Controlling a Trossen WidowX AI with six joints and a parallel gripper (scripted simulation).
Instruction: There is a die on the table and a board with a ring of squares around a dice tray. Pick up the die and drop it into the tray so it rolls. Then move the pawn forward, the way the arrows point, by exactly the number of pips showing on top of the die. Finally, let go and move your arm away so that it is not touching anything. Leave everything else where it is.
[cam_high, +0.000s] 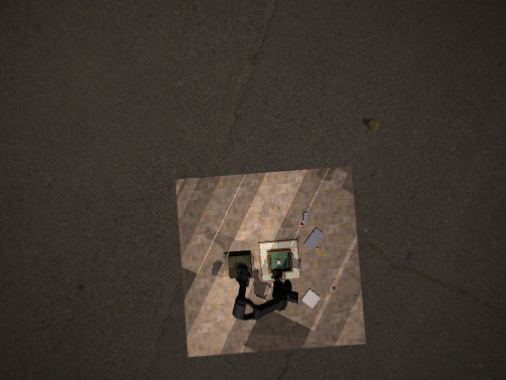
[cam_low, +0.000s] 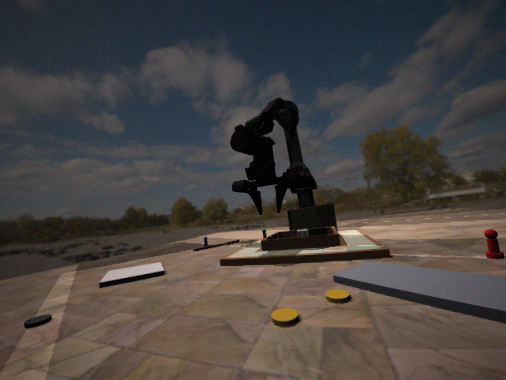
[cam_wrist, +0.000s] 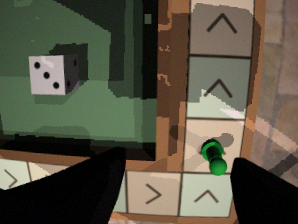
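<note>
Now: gripper tip 6 cm above the green pawn, 3 cm to the left of it and 3 cm past it. The rest, counted from my gripper tip: white die: 8 cm to the left, 6 cm below, 4 cm ahead; then large grey slab: 32 cm ahead, 20 cm to the left, 8 cm below; then blue pawn: 25 cm to the right, 10 cm behind, 7 cm below.
</note>
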